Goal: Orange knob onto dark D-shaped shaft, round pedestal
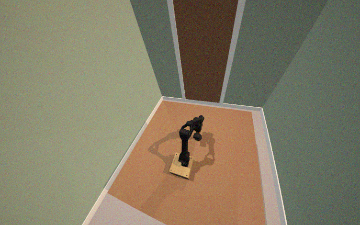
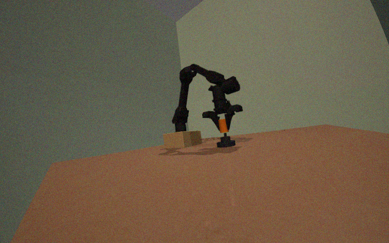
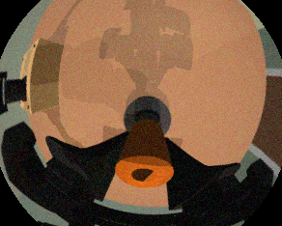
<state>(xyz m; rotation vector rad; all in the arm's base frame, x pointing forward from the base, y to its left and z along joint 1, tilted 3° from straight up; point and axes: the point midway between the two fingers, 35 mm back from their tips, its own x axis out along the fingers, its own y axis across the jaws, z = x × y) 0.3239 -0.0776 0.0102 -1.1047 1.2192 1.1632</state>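
Now: the orange knob 2 cm above my gripper tip. From my gripper tip the other things lie so: round pedestal 4 cm below.
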